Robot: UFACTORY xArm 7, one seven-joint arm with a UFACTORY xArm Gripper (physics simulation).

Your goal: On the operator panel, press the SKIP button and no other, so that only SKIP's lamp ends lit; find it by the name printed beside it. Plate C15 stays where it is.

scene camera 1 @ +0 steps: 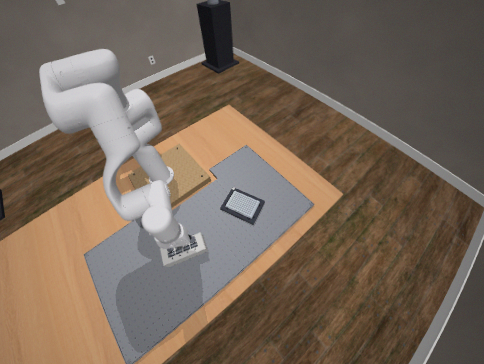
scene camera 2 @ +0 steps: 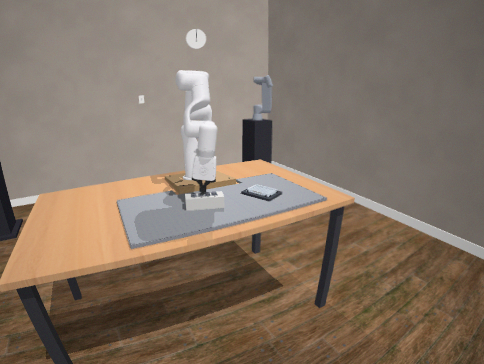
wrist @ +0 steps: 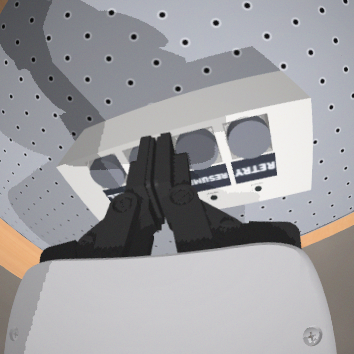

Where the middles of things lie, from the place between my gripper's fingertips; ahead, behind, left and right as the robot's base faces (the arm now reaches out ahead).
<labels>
The white operator panel [scene camera 1: 169,259] is 20 mm ahead of my hand and 30 mm below it.
</labels>
